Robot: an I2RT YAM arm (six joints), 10 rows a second.
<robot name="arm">
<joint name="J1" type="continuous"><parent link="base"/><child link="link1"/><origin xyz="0 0 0.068"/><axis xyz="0 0 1"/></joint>
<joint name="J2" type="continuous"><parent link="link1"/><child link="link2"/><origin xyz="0.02 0.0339 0.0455" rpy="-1.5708 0 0"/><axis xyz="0 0 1"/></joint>
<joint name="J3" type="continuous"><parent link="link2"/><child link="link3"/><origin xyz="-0.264 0 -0.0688" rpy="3.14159 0 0"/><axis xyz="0 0 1"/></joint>
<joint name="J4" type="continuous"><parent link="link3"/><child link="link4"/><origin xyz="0.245 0.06 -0.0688"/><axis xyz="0 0 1"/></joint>
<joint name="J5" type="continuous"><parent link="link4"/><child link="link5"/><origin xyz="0.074 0.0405 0.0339" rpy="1.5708 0 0"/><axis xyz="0 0 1"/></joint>
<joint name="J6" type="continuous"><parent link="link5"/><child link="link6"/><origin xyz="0.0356 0 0.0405" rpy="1.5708 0 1.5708"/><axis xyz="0 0 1"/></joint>
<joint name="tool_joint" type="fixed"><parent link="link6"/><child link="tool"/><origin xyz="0 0 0" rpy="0 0 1.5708"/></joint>
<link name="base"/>
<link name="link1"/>
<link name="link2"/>
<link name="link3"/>
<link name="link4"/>
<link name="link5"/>
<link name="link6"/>
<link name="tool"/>
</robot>
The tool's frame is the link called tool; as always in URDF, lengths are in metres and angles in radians. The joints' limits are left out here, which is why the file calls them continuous.
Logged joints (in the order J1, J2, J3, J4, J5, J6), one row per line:
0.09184 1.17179 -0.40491 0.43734 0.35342 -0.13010
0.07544 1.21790 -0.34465 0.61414 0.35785 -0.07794
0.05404 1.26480 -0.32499 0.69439 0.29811 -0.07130
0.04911 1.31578 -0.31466 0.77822 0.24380 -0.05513
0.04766 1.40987 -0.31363 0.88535 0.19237 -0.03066
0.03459 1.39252 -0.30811 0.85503 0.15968 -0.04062
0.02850 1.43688 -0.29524 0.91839 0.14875 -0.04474
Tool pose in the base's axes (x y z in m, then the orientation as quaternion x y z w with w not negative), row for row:
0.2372 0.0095 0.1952 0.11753 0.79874 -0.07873 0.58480
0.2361 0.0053 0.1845 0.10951 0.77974 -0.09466 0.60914
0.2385 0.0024 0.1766 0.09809 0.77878 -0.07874 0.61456
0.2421 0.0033 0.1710 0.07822 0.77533 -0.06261 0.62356
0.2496 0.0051 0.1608 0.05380 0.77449 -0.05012 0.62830
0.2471 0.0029 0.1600 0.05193 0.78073 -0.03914 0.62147
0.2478 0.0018 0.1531 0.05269 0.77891 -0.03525 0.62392
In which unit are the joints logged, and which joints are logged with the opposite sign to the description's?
The joints are logged in radians. Opposite sign: J3, J6.
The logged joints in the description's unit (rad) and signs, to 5 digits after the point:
0.09184 1.17179 0.40491 0.43734 0.35342 0.13010
0.07544 1.21790 0.34465 0.61414 0.35785 0.07794
0.05404 1.26480 0.32499 0.69439 0.29811 0.07130
0.04911 1.31578 0.31466 0.77822 0.24380 0.05513
0.04766 1.40987 0.31363 0.88535 0.19237 0.03066
0.03459 1.39252 0.30811 0.85503 0.15968 0.04062
0.02850 1.43688 0.29524 0.91839 0.14875 0.04474

